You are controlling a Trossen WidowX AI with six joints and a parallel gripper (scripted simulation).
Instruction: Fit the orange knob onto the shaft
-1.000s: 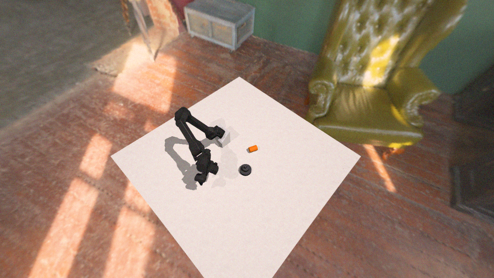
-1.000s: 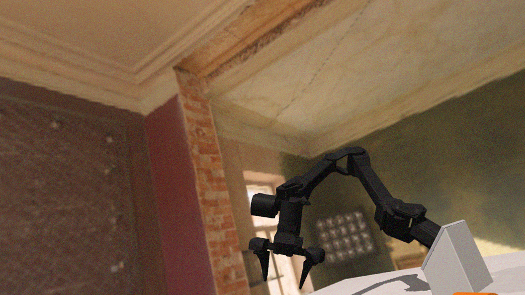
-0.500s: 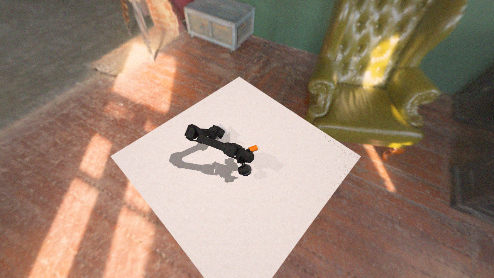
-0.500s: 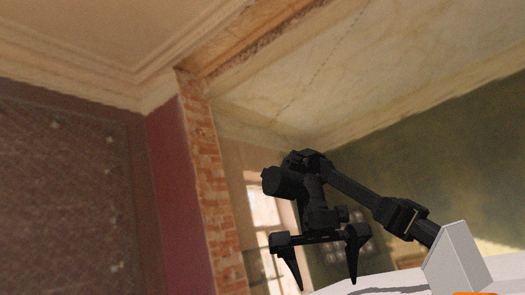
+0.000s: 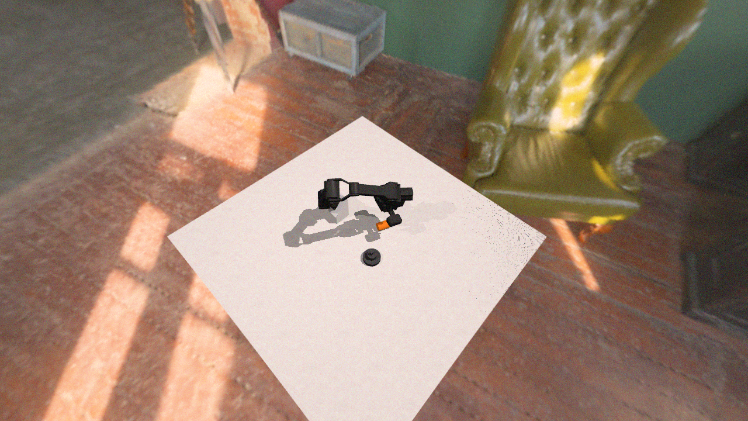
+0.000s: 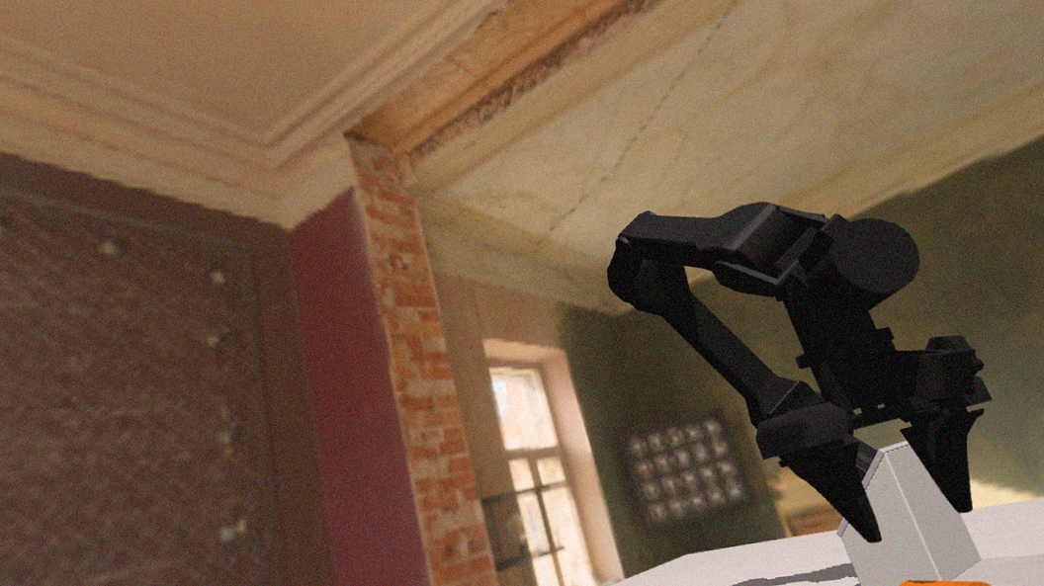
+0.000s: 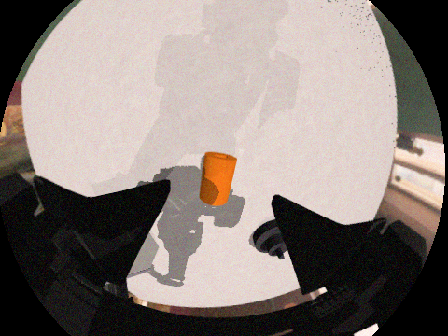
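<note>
The orange knob lies 6 cm below my gripper tip, 1 cm to the right of it and 1 cm behind it. Also, from my gripper tip: D-shaped shaft (17 cm to the right, 7 cm ahead, 5 cm below).
</note>
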